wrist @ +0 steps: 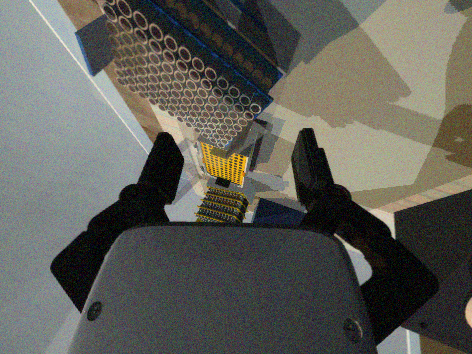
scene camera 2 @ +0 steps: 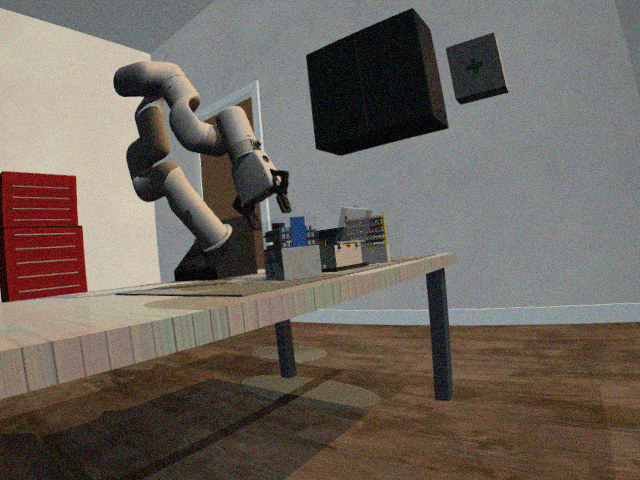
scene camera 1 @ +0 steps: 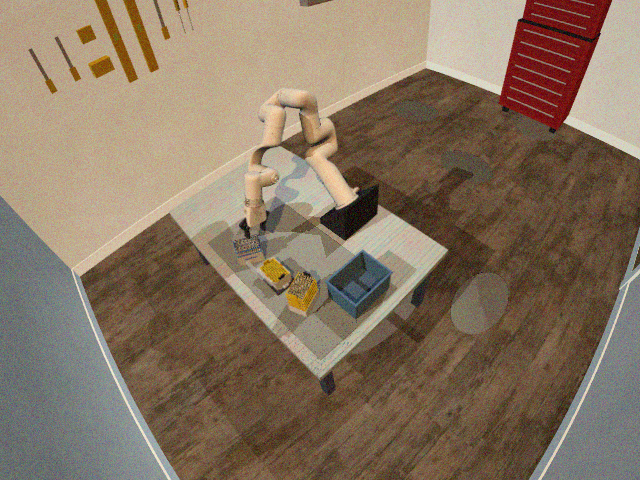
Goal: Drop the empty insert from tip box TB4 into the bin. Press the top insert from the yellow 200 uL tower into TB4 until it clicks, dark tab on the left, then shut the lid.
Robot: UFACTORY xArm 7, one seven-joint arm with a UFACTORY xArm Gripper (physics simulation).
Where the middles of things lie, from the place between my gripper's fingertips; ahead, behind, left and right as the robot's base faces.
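There's the yellow perforated insert (wrist: 232,171), and it's 6 cm below my hand, 17 cm to the left of it and 6 cm ahead of it. The tip box lid (scene camera 2: 353,226) is 2 cm below my hand, 12 cm ahead of it and 16 cm to the left of it, and then there's the blue bin (wrist: 266,211), which is 7 cm below my hand, 50 cm to the left of it and 11 cm behind it.
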